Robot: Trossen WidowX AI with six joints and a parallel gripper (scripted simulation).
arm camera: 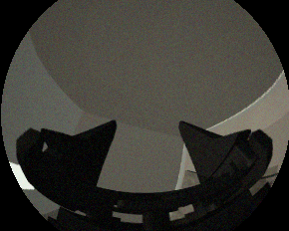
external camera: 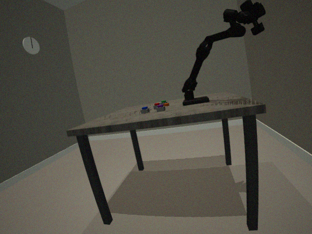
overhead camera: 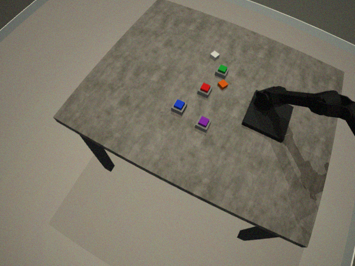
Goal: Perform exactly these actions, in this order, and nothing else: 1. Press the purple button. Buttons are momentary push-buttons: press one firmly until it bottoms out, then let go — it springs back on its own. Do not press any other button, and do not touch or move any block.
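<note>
My gripper tip is 670 mm short of the purple button, 420 mm above it and 30 mm to the left of it. The rest, counted from my gripper tip: orange block 660 mm ahead, 440 mm below, 250 mm to the right; then red button 720 mm ahead, 420 mm below, 190 mm to the right; then green button 690 mm ahead, 420 mm below, 320 mm to the right.
</note>
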